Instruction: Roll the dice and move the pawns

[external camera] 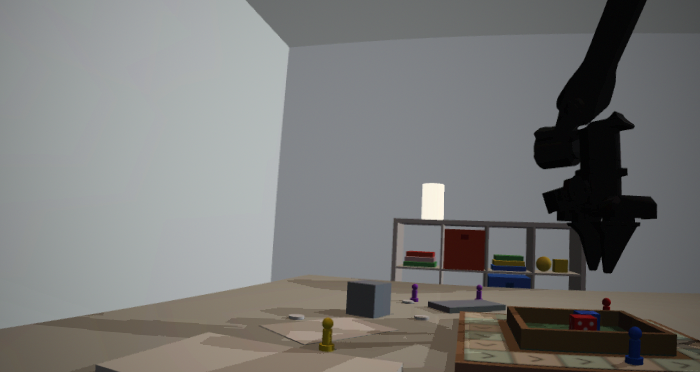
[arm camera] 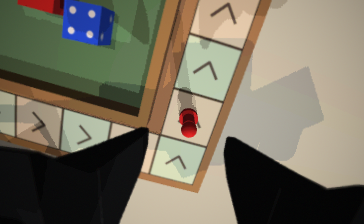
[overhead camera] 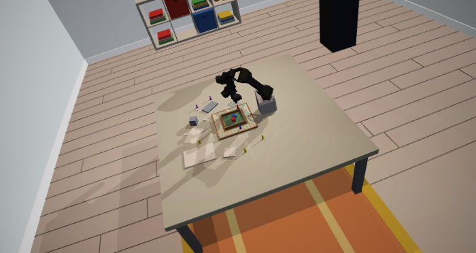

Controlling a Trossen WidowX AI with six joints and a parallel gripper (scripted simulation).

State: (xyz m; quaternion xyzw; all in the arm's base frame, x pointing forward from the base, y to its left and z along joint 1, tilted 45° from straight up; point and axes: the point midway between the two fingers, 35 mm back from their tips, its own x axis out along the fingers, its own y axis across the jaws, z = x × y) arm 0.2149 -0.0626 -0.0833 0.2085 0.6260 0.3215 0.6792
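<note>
My gripper tip is 1 cm past the red pawn, 1 cm to the left of it and 6 cm above it. The rest, counted from my gripper tip: blue pawn: 3 cm ahead, 21 cm to the left, 6 cm below; then grey slab: 19 cm ahead, 14 cm to the right, 8 cm below; then die: 5 cm ahead, 12 cm to the left, 6 cm below.
</note>
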